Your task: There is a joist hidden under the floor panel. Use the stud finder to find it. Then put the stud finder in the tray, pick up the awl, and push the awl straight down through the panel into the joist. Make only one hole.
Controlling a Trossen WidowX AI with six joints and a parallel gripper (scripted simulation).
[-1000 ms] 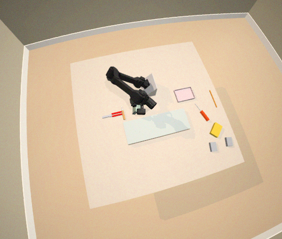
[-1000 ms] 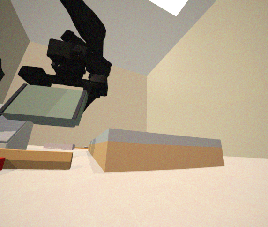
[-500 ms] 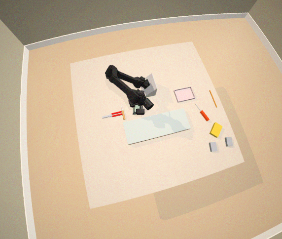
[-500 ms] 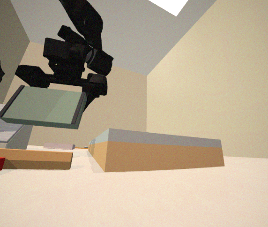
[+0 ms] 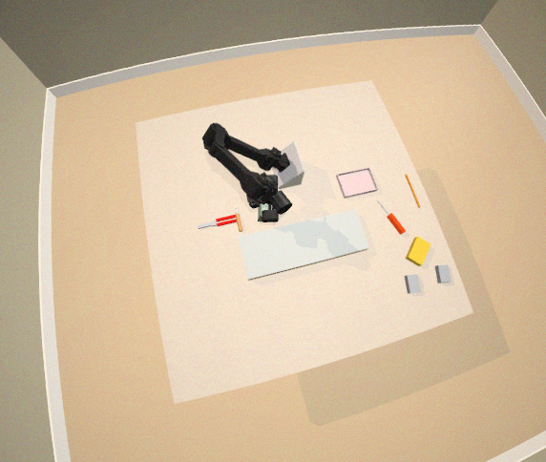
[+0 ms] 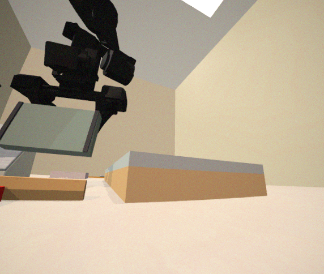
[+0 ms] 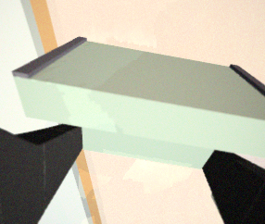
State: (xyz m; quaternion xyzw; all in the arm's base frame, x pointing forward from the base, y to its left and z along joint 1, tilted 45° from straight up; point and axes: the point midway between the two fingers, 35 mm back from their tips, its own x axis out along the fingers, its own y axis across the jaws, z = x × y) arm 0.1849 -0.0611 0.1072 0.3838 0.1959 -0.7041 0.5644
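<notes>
Right now my gripper tip is 20 mm past the stud finder. The rest, counted from my gripper tip: yellow block 560 mm to the left, 380 mm ahead, 60 mm below; pink tray 430 mm to the left, 60 mm below, 10 mm behind; thin orange stick 680 mm to the left, 100 mm ahead, 70 mm below.
</notes>
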